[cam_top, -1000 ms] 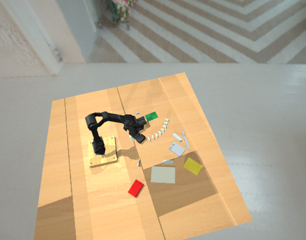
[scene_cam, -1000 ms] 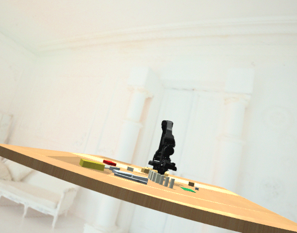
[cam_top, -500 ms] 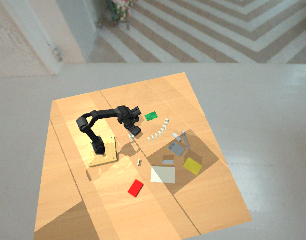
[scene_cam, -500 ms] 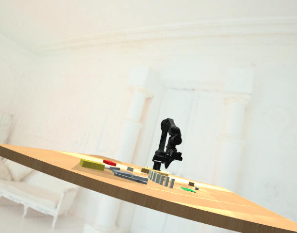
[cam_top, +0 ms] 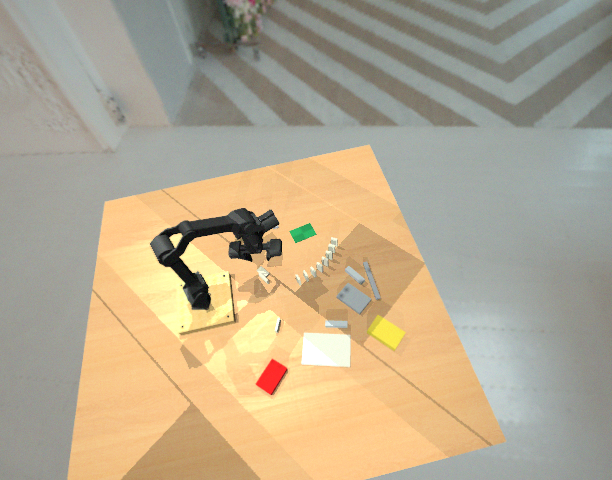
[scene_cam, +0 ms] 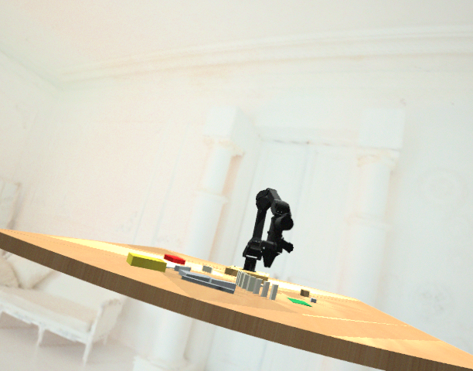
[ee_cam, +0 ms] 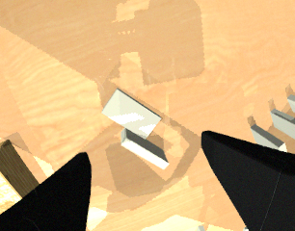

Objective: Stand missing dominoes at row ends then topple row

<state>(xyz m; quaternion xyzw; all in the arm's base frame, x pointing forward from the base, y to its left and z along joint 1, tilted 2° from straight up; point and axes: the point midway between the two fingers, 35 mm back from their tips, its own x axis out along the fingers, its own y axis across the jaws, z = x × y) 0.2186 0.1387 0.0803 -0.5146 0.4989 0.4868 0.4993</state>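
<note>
Now: the grey cube 21 cm to the left of my gripper tip, 7 cm below it and 4 cm ahead of it. Round my gripper tip: green tile: 17 cm to the left, 15 cm ahead, 8 cm below; tan block: 16 cm to the left, 11 cm behind, 7 cm below; light grey piece: 27 cm ahead, 23 cm to the right, 7 cm below.
</note>
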